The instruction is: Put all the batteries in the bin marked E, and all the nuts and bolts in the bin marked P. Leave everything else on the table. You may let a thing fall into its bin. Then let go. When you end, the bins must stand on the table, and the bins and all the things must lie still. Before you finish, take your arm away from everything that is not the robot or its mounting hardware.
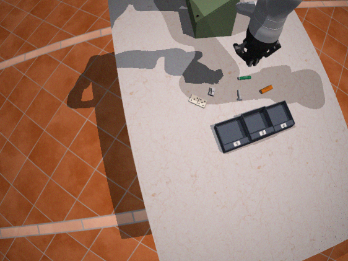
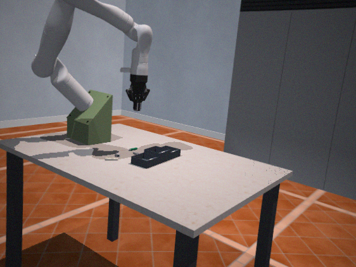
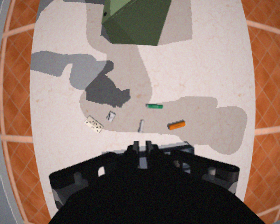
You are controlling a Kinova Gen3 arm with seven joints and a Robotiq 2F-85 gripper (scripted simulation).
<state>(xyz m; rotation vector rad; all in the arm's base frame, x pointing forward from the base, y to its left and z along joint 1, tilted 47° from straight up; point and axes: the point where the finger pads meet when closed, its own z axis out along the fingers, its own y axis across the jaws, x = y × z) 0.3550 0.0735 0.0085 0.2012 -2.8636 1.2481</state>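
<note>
Now: the bin tray 11 cm ahead of my hand, 4 cm to the left of it and 20 cm below it. The rest, counted from my hand: green battery 5 cm behind, 3 cm to the left, 21 cm below; metal nut 1 cm behind, 8 cm to the right, 21 cm below; bolt 1 cm ahead, 21 cm below.
</note>
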